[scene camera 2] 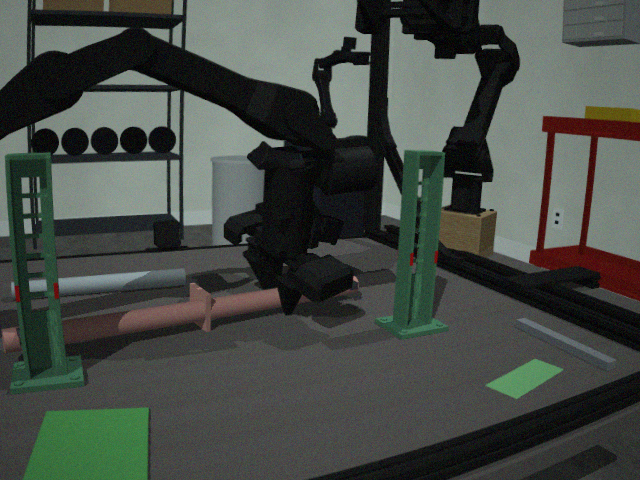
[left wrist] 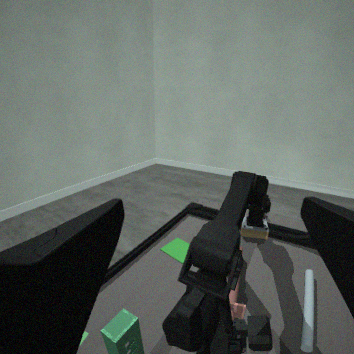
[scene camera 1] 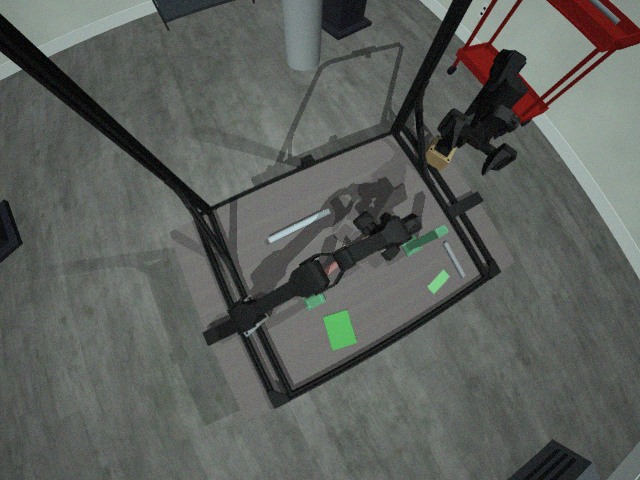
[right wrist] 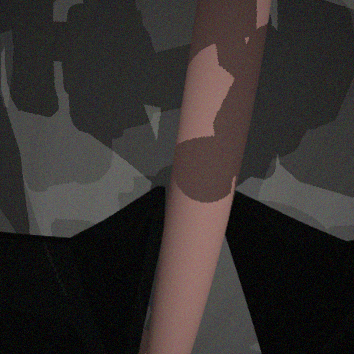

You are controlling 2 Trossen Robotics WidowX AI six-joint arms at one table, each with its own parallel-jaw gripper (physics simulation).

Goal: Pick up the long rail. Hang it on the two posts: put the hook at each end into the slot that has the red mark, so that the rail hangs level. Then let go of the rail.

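Places are measured from the left arm's base along level axes (x ahead, y left, z up), in metres.
Where they show: left gripper, between the fingertips: (left wrist: 213,206) (scene camera 1: 467,162); right gripper, between the fingertips: (scene camera 2: 280,308) (scene camera 1: 369,235) (right wrist: 192,195); left arm's base, origin of its link: (scene camera 2: 465,210) (scene camera 1: 443,148); right arm's base, origin of its link: (left wrist: 254,221) (scene camera 1: 248,315).
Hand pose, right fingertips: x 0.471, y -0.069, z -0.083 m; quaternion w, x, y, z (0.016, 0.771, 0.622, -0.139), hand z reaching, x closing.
Things, the pixels of their centre, and the offset from my right fingertips.
- long pink rail, middle of its body: (scene camera 2: 202,308) (left wrist: 231,308) 0.107 m ahead, 0.034 m right, 0.019 m up
- left green post, middle of its body: (scene camera 2: 35,271) (scene camera 1: 313,299) 0.308 m ahead, 0.049 m right, 0.104 m up
- pale blue cylinder, middle of its body: (scene camera 2: 99,283) (left wrist: 308,303) (scene camera 1: 299,225) 0.118 m ahead, 0.238 m right, 0.008 m up
- large green sheet, middle of its body: (scene camera 2: 90,449) (left wrist: 181,250) (scene camera 1: 339,330) 0.350 m ahead, 0.090 m left, 0.003 m down
- small green sheet, middle of its body: (scene camera 2: 526,377) (scene camera 1: 438,281) 0.000 m ahead, 0.322 m left, 0.004 m down
- grey bar, middle of its body: (scene camera 2: 562,342) (scene camera 1: 454,259) 0.110 m back, 0.339 m left, 0.001 m up
The long pink rail (scene camera 2: 155,316) (left wrist: 237,310) (right wrist: 197,235) runs behind the posts in scene camera 2, low over the table. Its left end shows past the left green post (scene camera 1: 315,300) (scene camera 2: 37,335); its right end is left of the other green post (scene camera 1: 424,240) (scene camera 2: 407,227). Both posts stand upright with red marks at their slots. My right gripper (scene camera 2: 281,298) (right wrist: 192,195) is shut on the rail, right of its small cross plate (scene camera 2: 205,308). My left gripper (scene camera 1: 466,161) is open and empty, high beyond the right edge of the table. Hook contact is unclear.
A pale blue cylinder (scene camera 1: 298,226) (scene camera 2: 118,282) (left wrist: 308,310) lies behind the rail. A large green sheet (scene camera 1: 340,330) (scene camera 2: 93,444), a small green sheet (scene camera 1: 438,281) (scene camera 2: 524,378) and a grey bar (scene camera 1: 454,259) (scene camera 2: 566,343) lie in front. A black frame (scene camera 1: 387,342) edges the table.
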